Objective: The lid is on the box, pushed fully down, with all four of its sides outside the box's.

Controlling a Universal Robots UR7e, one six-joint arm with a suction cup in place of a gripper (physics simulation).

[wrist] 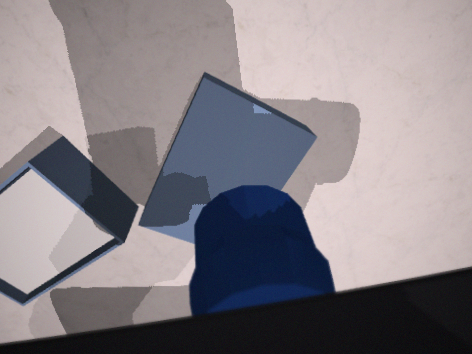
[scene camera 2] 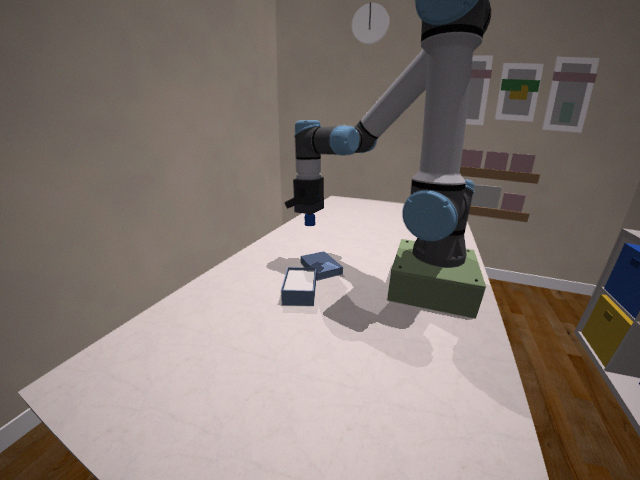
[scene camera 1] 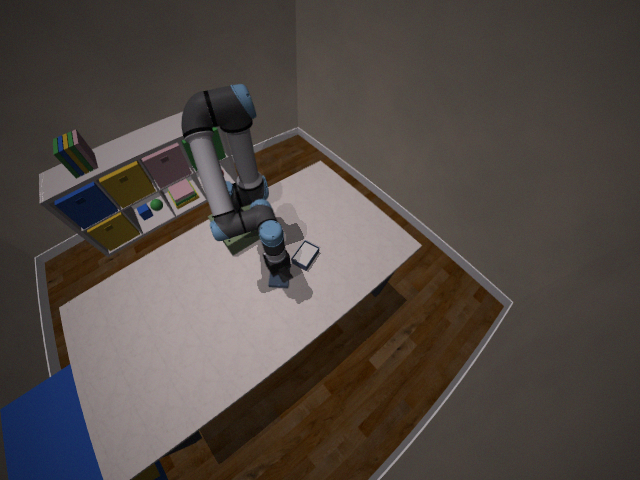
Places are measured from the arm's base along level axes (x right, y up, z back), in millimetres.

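Where they show: hand, its tool point: (wrist: pixel 250 234) (scene camera 2: pixel 310 224); arm's base, origin of its link: (scene camera 2: pixel 438 255).
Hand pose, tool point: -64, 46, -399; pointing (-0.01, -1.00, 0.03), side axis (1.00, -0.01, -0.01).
Each offset is from my tool point to the top centre of the thing, as dx, dy, dz. Level surfaces: height alone.
The blue-grey lid {-13, -116, +48} (scene camera 1: pixel 279 282) (scene camera 2: pixel 310 259) (wrist: pixel 235 140) lies flat on the table with its closed face up. The dark blue open-topped box {-168, -95, +64} (scene camera 1: pixel 299 265) (scene camera 2: pixel 298 297) (wrist: pixel 95 185) stands upright beside it, pale inside and turned at a different angle. A corner of the lid is close to a corner of the box; the lid is off the box. My gripper (scene camera 2: pixel 309 221) (wrist: pixel 248 192), a blue suction cup under a black body, hangs well above the lid with nothing on it. In the wrist view the cup hides the lid's near corner. In scene camera 1 the arm hides the cup.
The arm stands on a green base block (scene camera 1: pixel 238 245) (scene camera 2: pixel 431 295) at the edge of the white table {dy -142} (scene camera 1: pixel 155 335) (scene camera 2: pixel 258 392). A shelf unit (scene camera 1: pixel 129 147) with coloured bins stands beyond the table. A blue surface (scene camera 1: pixel 41 428) is at the lower left in scene camera 1.
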